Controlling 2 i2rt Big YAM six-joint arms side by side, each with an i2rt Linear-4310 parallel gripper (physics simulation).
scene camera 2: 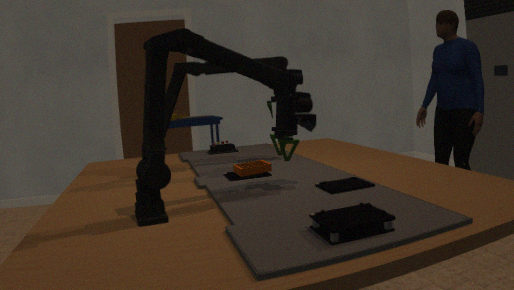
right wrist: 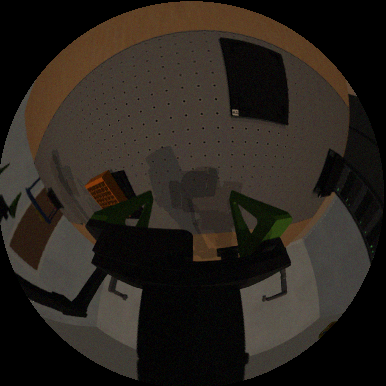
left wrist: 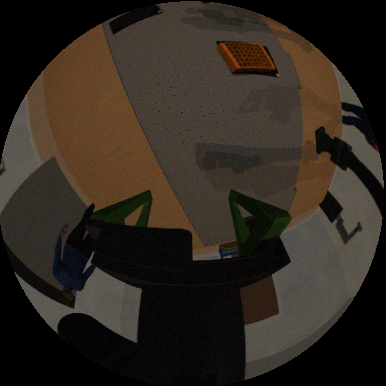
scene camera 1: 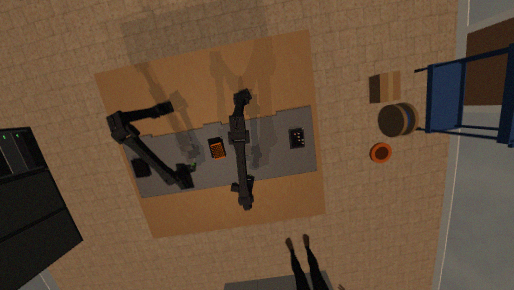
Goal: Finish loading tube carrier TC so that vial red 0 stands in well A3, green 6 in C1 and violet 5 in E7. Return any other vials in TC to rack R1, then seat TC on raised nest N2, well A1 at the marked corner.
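Frame: origin at the left arm's base, x up, y ahead, z left, level; centimetres.
Seen in the pictures: left gripper, fingertip midpoint: [left wrist: 189, 193] [scene camera 1: 249, 180]; right gripper, fingertip midpoint: [scene camera 2: 283, 158] [right wrist: 190, 194] [scene camera 1: 190, 163]; left arm's base at its link origin: [left wrist: 319, 139]; right arm's base at its link origin: [scene camera 2: 151, 218] [right wrist: 228, 249] [scene camera 1: 165, 108].
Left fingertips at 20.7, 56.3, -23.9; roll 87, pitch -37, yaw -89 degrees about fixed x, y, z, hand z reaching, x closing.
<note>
Pixels of each thing's middle, then the offset from my left fingertips to it, as dx, dy, dz. "spot": a spot on its surface instead. Level surfaces: height alone.
- orange carrier TC at the middle of its body: [right wrist: 108, 197] [left wrist: 247, 56] [scene camera 2: 252, 167] [scene camera 1: 218, 150] -16.9, -28.4, -14.5
- thin dark base at a spot on its surface: [scene camera 2: 231, 176] spot: -18.8, -37.8, -13.8
- dark rack at the middle of its body: [left wrist: 257, 223] [scene camera 2: 222, 147] [right wrist: 53, 199] [scene camera 1: 297, 138] -17.2, -7.0, +46.8
- black raised nest at the middle of its body: [scene camera 2: 351, 220] [right wrist: 331, 175] [scene camera 1: 140, 168] -17.2, -46.8, -81.8
- flat black nest at the middle of its body: [right wrist: 261, 76] [scene camera 2: 344, 184] -18.7, -19.1, -54.8
- grey perforated mat at its surface level: dx -19.4
- wooden table at its surface level: dx -20.7
The orange carrier TC [scene camera 1: 217, 150] [scene camera 2: 252, 167] [left wrist: 247, 56] [right wrist: 106, 188] sits on a thin dark base [scene camera 2: 231, 176]. I can make out no vials in its cells. The dark rack [scene camera 1: 296, 138] [scene camera 2: 222, 149] at the far right in scene camera 1 holds several vials with light or red tops; their identities are too small to tell. The black raised nest [scene camera 1: 141, 168] [scene camera 2: 352, 219] stands on clear posts. My left gripper [scene camera 1: 249, 177] [scene camera 2: 270, 108] [left wrist: 189, 193] is open and empty, high near the mat's edge. My right gripper [scene camera 1: 192, 166] [scene camera 2: 283, 156] [right wrist: 190, 194] is open and empty above the mat.
A flat black nest [scene camera 2: 345, 185] [right wrist: 257, 82] with a white A1 label lies near the raised nest. A grey perforated mat [scene camera 1: 280, 160] [scene camera 2: 300, 220] [left wrist: 175, 100] [right wrist: 150, 90] lies on the wooden table [scene camera 1: 280, 200] [scene camera 2: 90, 200]. A person [scene camera 2: 457, 75] stands beyond the table.
</note>
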